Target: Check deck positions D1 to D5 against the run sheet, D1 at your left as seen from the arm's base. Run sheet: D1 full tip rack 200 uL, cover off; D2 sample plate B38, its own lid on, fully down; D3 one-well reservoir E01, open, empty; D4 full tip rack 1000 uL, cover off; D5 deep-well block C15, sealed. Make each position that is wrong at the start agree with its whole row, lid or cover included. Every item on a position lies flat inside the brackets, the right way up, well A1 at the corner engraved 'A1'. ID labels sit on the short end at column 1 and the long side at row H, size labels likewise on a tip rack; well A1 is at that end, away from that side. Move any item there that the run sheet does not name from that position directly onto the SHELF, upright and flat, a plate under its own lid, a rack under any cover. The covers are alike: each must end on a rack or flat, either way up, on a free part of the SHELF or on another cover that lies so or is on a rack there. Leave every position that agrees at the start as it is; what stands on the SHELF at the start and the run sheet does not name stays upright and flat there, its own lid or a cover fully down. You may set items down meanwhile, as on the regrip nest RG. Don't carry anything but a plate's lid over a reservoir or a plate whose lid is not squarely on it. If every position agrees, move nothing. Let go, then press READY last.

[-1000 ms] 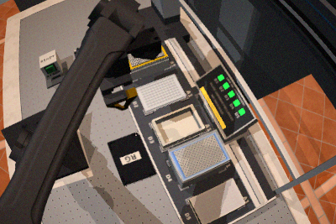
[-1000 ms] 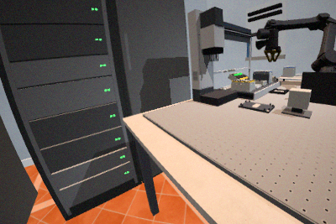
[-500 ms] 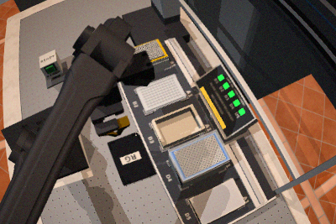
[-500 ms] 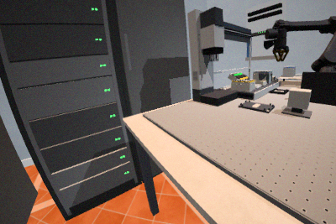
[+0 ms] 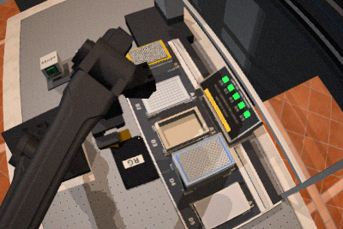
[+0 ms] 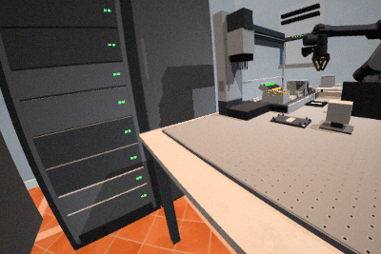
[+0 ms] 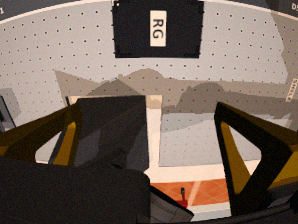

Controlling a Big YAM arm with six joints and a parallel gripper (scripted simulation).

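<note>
The one-well reservoir lies 170 mm below my hand, 170 mm ahead of it and 10 mm to the left of it. Also, from my hand: blue-framed tip rack: 180 mm ahead, 110 mm below, 100 mm to the right; yellow-framed tip rack: 270 mm to the left, 150 mm ahead, 130 mm below; black regrip nest: 220 mm below, 20 mm to the right, 10 mm ahead.
</note>
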